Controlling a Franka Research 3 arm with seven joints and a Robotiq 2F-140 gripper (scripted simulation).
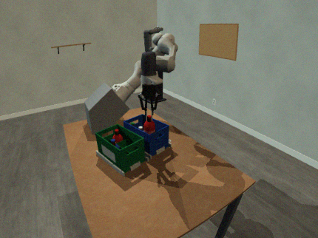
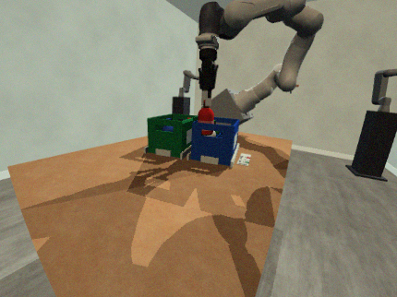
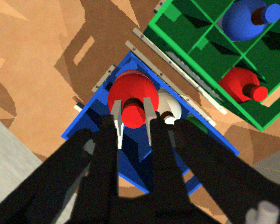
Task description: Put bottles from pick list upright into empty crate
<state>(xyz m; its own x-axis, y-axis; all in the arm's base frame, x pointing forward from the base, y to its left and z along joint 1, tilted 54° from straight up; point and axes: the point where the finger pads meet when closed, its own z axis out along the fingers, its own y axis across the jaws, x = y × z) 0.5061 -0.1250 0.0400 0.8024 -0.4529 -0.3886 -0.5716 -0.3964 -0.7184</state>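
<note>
Now: hand 19 cm above the white bottle, 9 cm past it and 1 cm to the left of it. From my hand the other things lie so: green crate 20 cm to the right, 20 cm below, 6 cm behind; then green bottle 19 cm below, 17 cm behind, 3 cm to the right; then blue crate 20 cm below, 10 cm behind, 3 cm to the left.
</note>
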